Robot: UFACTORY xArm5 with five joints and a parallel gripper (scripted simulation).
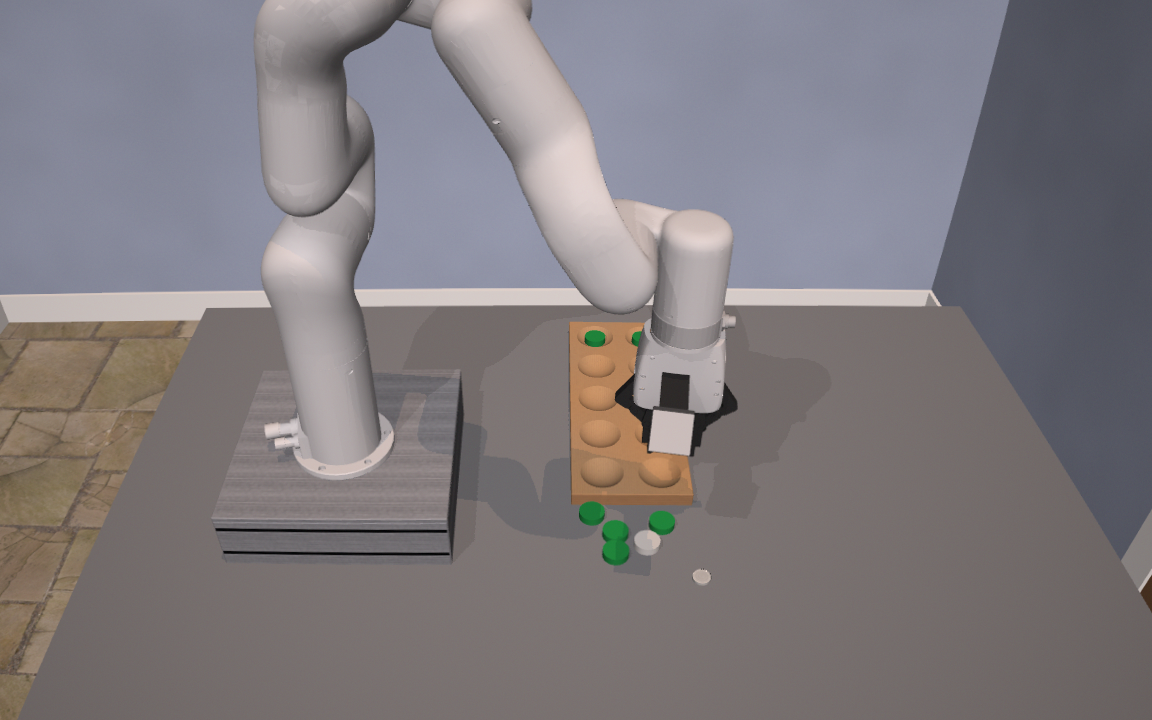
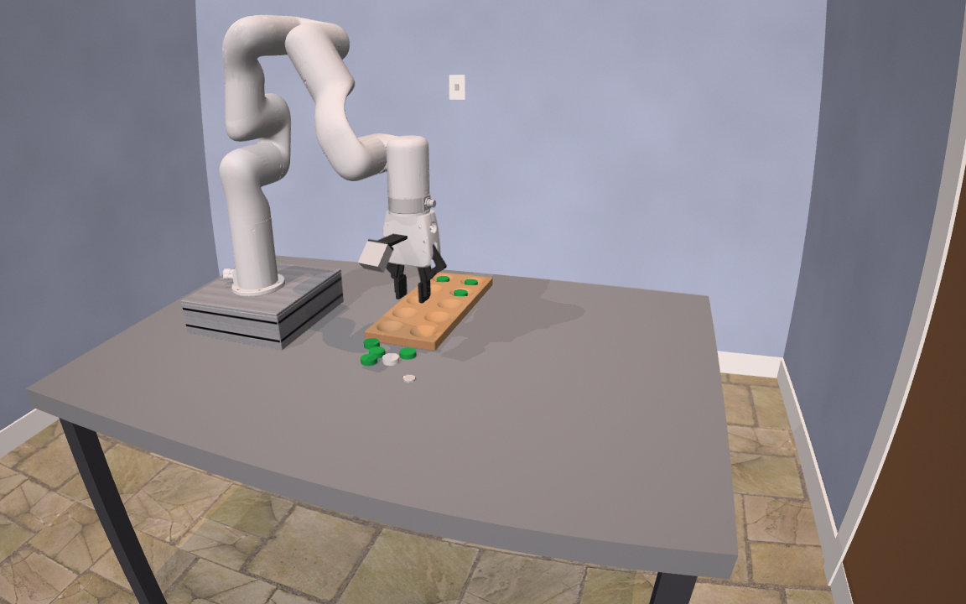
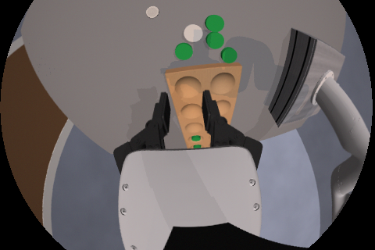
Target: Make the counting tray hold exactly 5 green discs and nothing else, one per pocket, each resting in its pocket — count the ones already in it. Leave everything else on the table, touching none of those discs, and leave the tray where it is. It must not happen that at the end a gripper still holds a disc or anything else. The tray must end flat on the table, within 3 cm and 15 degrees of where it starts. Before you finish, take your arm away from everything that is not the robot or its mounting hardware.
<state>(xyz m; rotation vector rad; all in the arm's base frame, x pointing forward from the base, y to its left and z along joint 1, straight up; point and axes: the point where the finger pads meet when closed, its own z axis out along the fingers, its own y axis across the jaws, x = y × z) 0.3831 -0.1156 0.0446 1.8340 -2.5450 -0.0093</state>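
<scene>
Right now my hand is 200 mm to the right of the wooden counting tray, 120 mm above it and 10 mm short of it. Also, from my hand: smaller white disc (120 mm to the right, 120 mm below, 10 mm ahead).
</scene>
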